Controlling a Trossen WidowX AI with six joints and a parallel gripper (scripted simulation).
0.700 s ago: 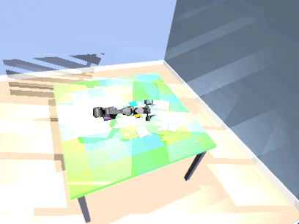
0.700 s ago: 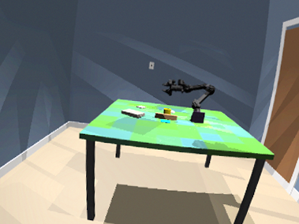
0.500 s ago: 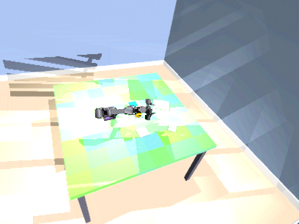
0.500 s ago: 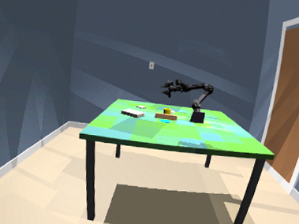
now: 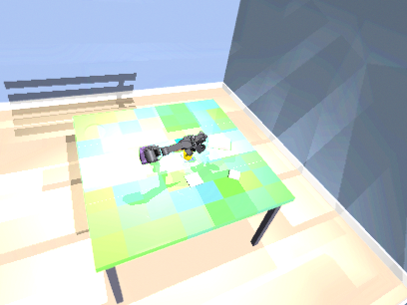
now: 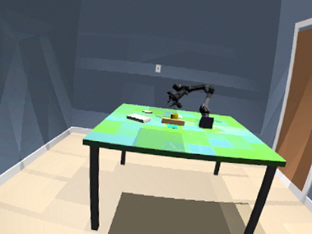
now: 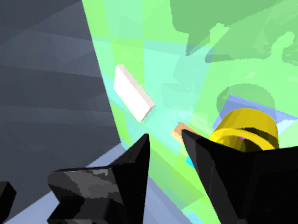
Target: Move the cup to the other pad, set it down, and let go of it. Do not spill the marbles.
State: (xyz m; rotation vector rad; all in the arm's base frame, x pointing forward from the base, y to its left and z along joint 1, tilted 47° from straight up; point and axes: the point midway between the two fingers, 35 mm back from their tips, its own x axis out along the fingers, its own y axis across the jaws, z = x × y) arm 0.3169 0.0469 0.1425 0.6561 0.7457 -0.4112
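Right now the yellow cup is 8 cm behind my gripper tip, 2 cm to the left of it and 10 cm below it. Also, from my gripper tip: wooden bar 7 cm behind, 11 cm to the left, 13 cm below; then cyan pad 8 cm behind, 20 cm to the left, 15 cm below; then blue pad 7 cm behind, 3 cm to the left, 15 cm below.
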